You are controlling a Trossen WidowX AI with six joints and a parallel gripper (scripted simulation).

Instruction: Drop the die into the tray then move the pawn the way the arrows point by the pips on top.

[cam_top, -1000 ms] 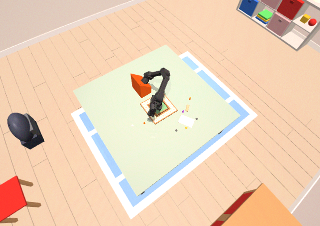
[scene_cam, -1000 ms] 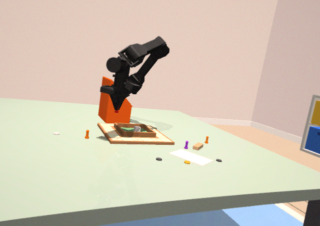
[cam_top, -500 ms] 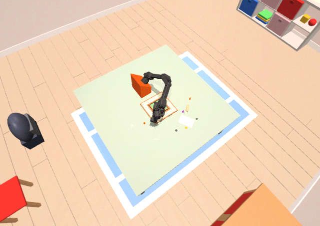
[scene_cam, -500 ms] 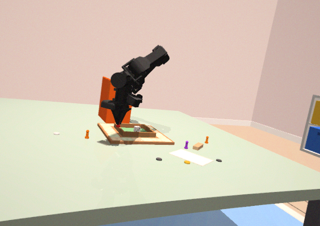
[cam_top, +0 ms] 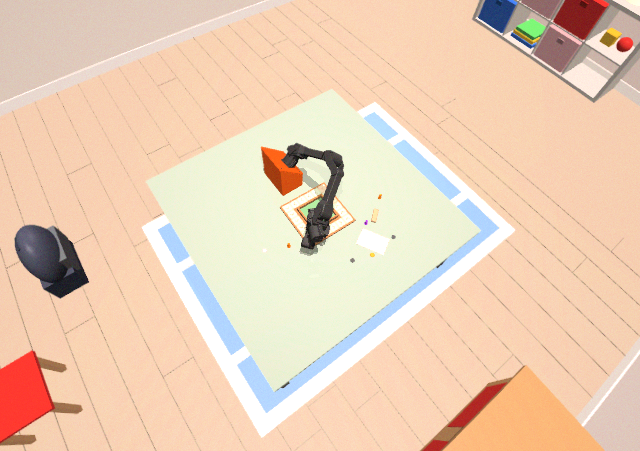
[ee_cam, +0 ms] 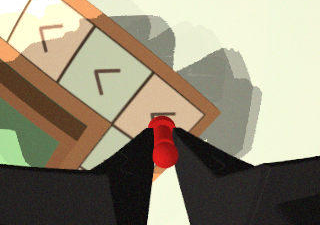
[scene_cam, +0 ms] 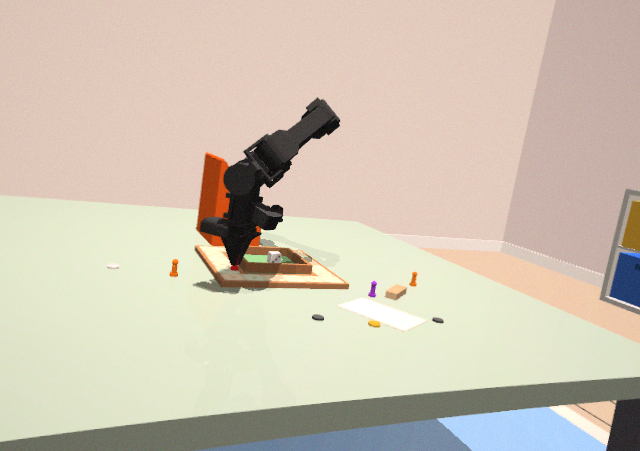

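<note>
Right now my gripper tip is 14 cm to the right of the white die, 9 cm past it and 1 cm above it. Also, from my gripper tip: red pawn (1 cm above); then purple pawn (28 cm to the left, 11 cm ahead, 2 cm below); then green tray floor (13 cm to the left, 10 cm behind, 3 cm below).
</note>
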